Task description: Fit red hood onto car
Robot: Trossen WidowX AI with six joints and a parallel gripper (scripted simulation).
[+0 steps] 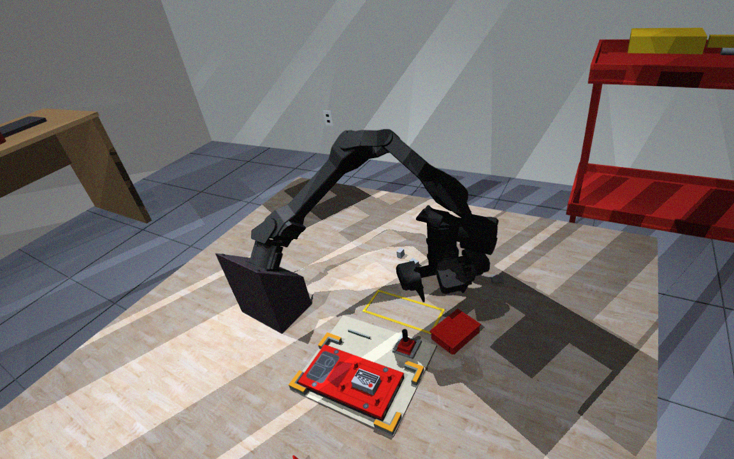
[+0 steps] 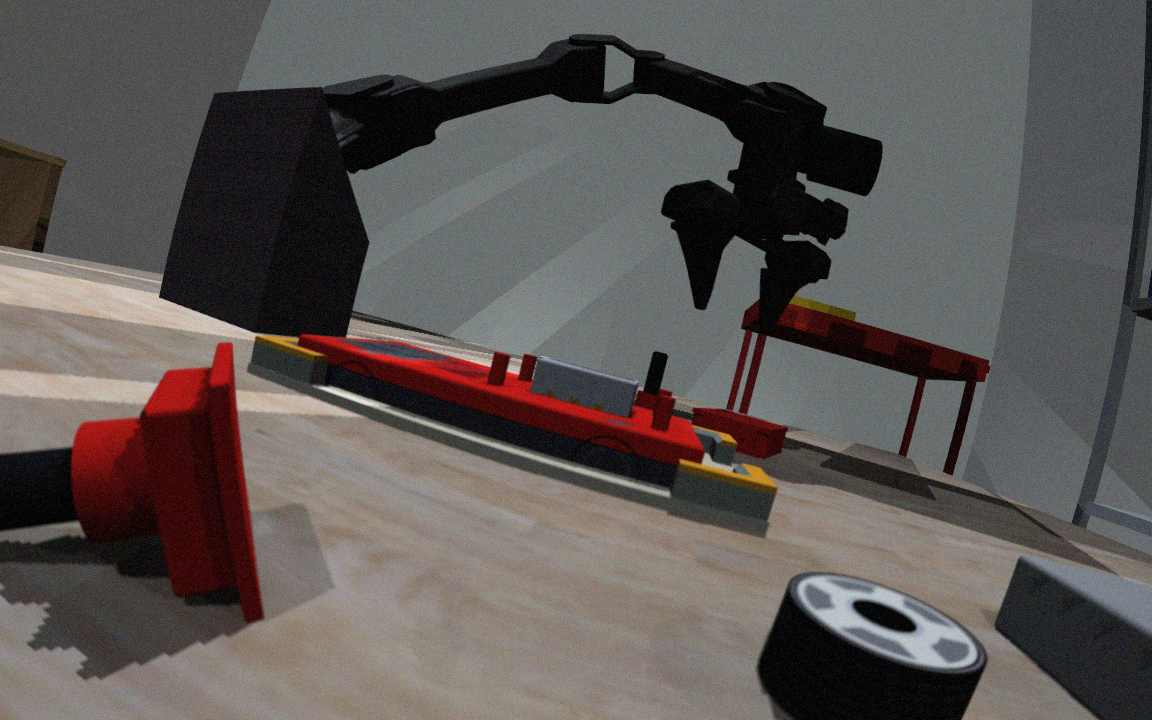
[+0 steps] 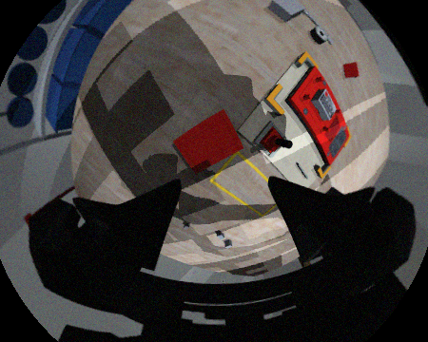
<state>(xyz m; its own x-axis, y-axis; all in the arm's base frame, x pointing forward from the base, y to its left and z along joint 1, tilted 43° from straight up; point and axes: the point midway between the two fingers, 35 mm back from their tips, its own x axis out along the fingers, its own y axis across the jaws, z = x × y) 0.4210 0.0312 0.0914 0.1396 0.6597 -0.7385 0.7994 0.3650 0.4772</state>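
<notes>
The red hood lies 3 cm ahead of my gripper tip, 1 cm to the right of it and 9 cm below it. From my gripper tip the other things lie so: grey engine block 10 cm behind, 20 cm to the right, 8 cm below; then black wheel 2 cm behind, 39 cm to the right, 10 cm below.
</notes>
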